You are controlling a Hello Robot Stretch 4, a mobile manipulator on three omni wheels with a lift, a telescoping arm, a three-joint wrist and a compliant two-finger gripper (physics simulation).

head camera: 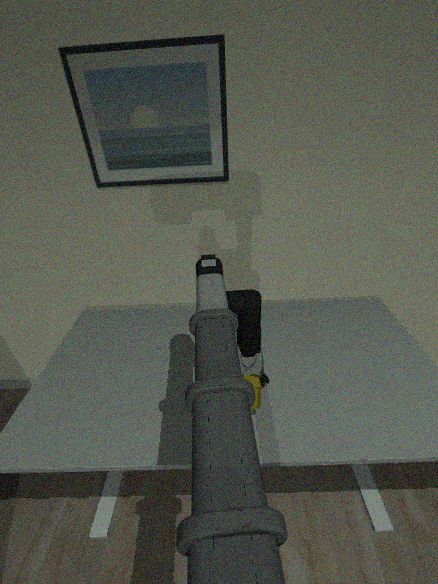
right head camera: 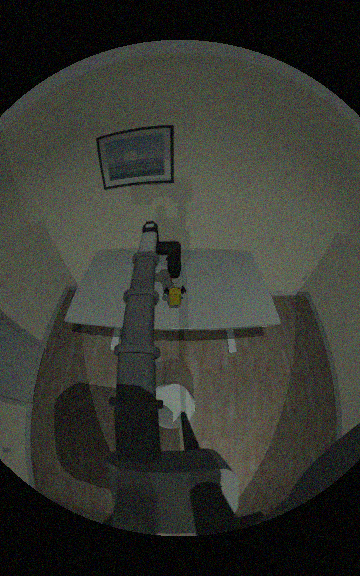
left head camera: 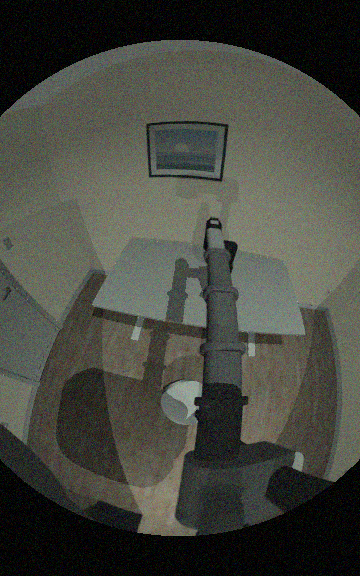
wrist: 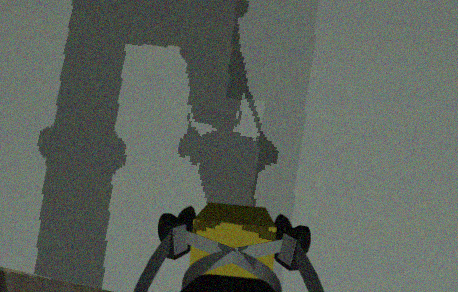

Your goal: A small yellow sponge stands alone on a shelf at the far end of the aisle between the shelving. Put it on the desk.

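Pixels of known places: gripper, fingertip midpoint: [right head camera: 174, 293] [wrist: 234, 227]; robot's base, origin of the base link: [right head camera: 170, 404] [left head camera: 184, 400].
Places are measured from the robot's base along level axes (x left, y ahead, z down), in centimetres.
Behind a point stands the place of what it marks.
The yellow sponge [head camera: 256, 392] {z -85.0, x -10.6, y 58.8 cm} [right head camera: 174, 298] {z -83.1, x -8.5, y 58.8 cm} [wrist: 232, 214] {z -83.6, x -8.5, y 63.3 cm} is held between the two fingertips of my gripper [right head camera: 174, 291] {z -83.5, x -8.8, y 62.2 cm} [wrist: 234, 227] {z -83.5, x -8.8, y 62.2 cm}. My gripper is shut on it. In the head camera view the arm hides part of the sponge, and in the left head camera view the sponge does not show. The pale desk [head camera: 350, 375] {z -69.3, x -48.3, y 73.6 cm} [left head camera: 262, 300] {z -69.3, x -46.5, y 68.8 cm} [right head camera: 225, 295] {z -69.3, x -43.8, y 68.8 cm} [wrist: 375, 150] {z -69.3, x -27.7, y 71.4 cm} lies under the gripper and sponge. The shadow of the gripper on the desk stands off from the gripper in the wrist view. The exact gap beneath the sponge is hidden.
The extended arm [head camera: 225, 450] {z -125.7, x -0.1, y 23.4 cm} [left head camera: 222, 320] {z -125.7, x 0.3, y 23.0 cm} [right head camera: 137, 325] {z -125.7, x -0.5, y 22.5 cm} reaches across the desk's front edge. A framed picture [head camera: 155, 120] {z -150.5, x 15.0, y 129.8 cm} [left head camera: 186, 150] {z -149.2, x 15.0, y 129.8 cm} [right head camera: 136, 156] {z -150.1, x 14.2, y 129.8 cm} hangs on the wall behind the desk. In the wrist view, wooden floor [wrist: 25, 284] {z 2.7, x 74.3, y 11.0 cm} shows past the desk edge at the lower left.
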